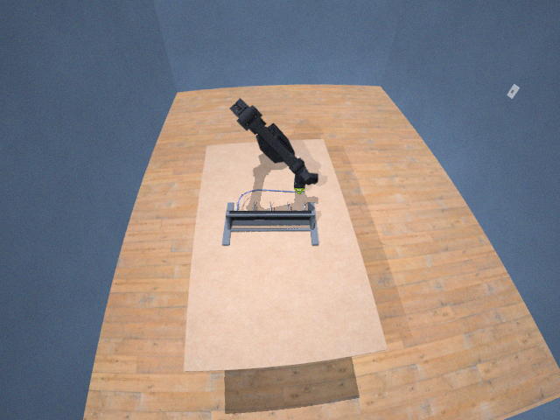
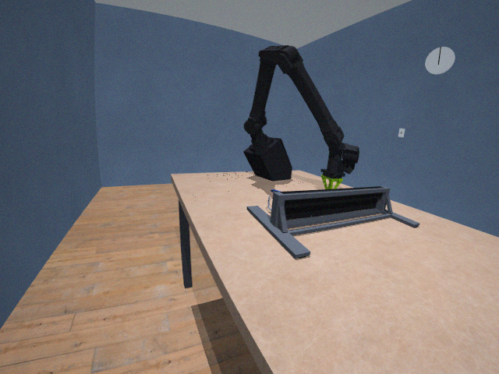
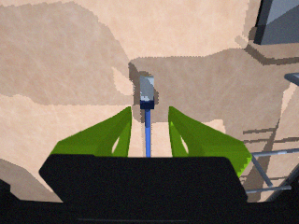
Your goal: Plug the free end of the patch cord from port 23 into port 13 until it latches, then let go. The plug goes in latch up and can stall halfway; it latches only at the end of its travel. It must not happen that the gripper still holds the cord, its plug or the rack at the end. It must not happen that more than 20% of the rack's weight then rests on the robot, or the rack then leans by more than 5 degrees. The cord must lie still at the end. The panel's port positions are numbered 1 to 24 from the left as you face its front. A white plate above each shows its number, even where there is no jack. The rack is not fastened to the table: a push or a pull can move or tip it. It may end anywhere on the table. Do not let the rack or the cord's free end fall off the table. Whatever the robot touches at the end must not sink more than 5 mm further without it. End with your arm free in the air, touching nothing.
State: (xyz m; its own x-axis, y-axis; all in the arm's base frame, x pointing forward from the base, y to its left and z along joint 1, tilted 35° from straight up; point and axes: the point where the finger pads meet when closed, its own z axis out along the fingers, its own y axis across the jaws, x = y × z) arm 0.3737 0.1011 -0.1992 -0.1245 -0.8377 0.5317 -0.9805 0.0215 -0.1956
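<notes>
Right now my hand is 20 mm to the right of the plug and 20 mm above it.
</notes>
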